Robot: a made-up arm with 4 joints. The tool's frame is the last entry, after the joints.
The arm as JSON. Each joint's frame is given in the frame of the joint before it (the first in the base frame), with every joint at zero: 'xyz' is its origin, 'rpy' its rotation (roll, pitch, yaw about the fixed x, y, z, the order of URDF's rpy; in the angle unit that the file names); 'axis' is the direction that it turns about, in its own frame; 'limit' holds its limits. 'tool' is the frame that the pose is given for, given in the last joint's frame.
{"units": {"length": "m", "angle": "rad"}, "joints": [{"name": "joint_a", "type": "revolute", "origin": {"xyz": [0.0, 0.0, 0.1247], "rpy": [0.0, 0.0, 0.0]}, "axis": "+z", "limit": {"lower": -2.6, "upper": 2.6}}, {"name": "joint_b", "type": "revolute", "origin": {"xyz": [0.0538, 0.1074, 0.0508], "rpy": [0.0, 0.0, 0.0]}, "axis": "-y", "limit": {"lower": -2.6, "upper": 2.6}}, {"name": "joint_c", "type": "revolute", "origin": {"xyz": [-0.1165, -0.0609, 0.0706], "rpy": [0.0, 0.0, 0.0]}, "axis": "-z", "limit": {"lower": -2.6, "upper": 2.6}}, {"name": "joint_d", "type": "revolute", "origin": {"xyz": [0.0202, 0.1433, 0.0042], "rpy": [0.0, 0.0, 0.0]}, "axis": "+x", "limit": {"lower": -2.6, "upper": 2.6}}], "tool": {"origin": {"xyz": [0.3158, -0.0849, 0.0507], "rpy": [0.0, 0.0, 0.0]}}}
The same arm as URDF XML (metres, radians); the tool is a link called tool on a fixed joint. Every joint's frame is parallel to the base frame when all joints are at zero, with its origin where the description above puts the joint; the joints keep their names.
<robot name="arm">
<joint name="joint_a" type="revolute"><parent link="base"/><child link="link1"/><origin xyz="0 0 0.1247" rpy="0 0 0"/><axis xyz="0 0 1"/><limit lower="-2.6" upper="2.6"/></joint>
<joint name="joint_b" type="revolute"><parent link="link1"/><child link="link2"/><origin xyz="0.0538 0.1074 0.0508" rpy="0 0 0"/><axis xyz="0 -1 0"/><limit lower="-2.6" upper="2.6"/></joint>
<joint name="joint_c" type="revolute"><parent link="link2"/><child link="link3"/><origin xyz="-0.1165 -0.0609 0.0706" rpy="0 0 0"/><axis xyz="0 0 -1"/><limit lower="-2.6" upper="2.6"/></joint>
<joint name="joint_d" type="revolute"><parent link="link3"/><child link="link4"/><origin xyz="0.0202 0.1433 0.0042" rpy="0 0 0"/><axis xyz="1 0 0"/><limit lower="-2.6" upper="2.6"/></joint>
<joint name="tool_joint" type="fixed"><parent link="link4"/><child link="tool"/><origin xyz="0.3158 -0.0849 0.0507" rpy="0 0 0"/></joint>
<link name="base"/>
<link name="link1"/>
<link name="link2"/>
<link name="link3"/>
<link name="link4"/>
<link name="tool"/>
</robot>

